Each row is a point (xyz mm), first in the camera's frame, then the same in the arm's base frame.
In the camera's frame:
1: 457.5 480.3 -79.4
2: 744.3 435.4 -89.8
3: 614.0 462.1 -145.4
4: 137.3 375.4 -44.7
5: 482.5 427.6 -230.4
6: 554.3 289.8 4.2
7: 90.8 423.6 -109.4
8: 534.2 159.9 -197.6
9: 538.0 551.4 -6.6
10: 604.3 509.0 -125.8
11: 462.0 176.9 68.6
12: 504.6 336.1 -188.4
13: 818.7 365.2 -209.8
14: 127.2 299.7 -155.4
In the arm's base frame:
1: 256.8 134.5 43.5
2: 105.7 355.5 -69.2
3: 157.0 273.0 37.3
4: 303.1 -193.5 114.3
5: 146.0 166.9 157.0
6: 90.3 102.3 -111.2
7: 337.2 -193.1 201.0
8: -87.6 71.8 48.3
9: 313.5 218.7 -37.3
10: 207.7 282.9 33.9
11: 54.3 -45.9 -157.6
12: 76.0 130.5 90.6
13: -27.0 413.2 -6.5
14: 201.4 -211.6 200.5

